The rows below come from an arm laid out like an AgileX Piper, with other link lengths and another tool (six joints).
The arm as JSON. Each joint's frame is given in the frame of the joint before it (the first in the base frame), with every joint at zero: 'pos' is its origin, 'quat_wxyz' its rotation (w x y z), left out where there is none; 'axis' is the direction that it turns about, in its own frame. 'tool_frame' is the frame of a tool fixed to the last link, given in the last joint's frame.
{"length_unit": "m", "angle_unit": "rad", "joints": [
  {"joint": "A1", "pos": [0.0, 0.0, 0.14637], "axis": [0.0, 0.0, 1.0]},
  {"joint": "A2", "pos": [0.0, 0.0, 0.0], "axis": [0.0, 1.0, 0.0]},
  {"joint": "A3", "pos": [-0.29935, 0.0, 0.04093], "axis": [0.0, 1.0, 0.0]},
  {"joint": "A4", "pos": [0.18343, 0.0, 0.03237], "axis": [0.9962, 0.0, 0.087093]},
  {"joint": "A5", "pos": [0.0, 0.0, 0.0], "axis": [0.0, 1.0, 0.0]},
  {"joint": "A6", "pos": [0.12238, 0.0, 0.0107], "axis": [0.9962, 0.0, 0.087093]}
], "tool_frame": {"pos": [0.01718, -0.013, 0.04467], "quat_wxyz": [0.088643, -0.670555, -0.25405, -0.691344]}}
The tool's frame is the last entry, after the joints.
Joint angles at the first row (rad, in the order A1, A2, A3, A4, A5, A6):
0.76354 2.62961 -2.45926 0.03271 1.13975 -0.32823
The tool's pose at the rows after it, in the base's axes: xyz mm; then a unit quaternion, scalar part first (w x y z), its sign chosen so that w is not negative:
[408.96, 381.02, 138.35, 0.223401, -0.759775, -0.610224, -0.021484]
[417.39, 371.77, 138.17, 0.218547, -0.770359, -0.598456, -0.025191]
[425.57, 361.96, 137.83, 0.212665, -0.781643, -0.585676, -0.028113]
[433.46, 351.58, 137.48, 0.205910, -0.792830, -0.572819, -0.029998]
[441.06, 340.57, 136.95, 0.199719, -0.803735, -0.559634, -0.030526]
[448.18, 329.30, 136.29, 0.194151, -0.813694, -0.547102, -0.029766]
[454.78, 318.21, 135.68, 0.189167, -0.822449, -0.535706, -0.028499]
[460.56, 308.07, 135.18, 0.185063, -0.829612, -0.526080, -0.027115]
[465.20, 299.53, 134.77, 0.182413, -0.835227, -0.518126, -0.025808]
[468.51, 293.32, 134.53, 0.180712, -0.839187, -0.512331, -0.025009]
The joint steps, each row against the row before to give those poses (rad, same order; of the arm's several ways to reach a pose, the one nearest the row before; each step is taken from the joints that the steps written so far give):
-0.01899 0.00038 0.00000 -0.01368 -0.00328 0.01356
-0.01803 0.00030 -0.00007 -0.01503 0.00002 0.01692
-0.01771 0.00026 0.00003 -0.01778 0.00221 0.01973
-0.01794 -0.00001 0.00004 -0.01906 0.00472 0.01907
-0.01909 0.00000 -0.00001 -0.01690 0.00735 0.01700
-0.01984 0.00000 -0.00003 -0.01409 0.00919 0.01287
-0.01989 -0.00003 -0.00017 -0.01164 0.00935 0.00885
-0.01860 0.00006 -0.00055 -0.00882 0.00851 0.00494
-0.01600 -0.00004 -0.00032 -0.00540 0.00699 0.00274
-0.01172 0.00004 -0.00052 -0.00345 0.00491 0.00179

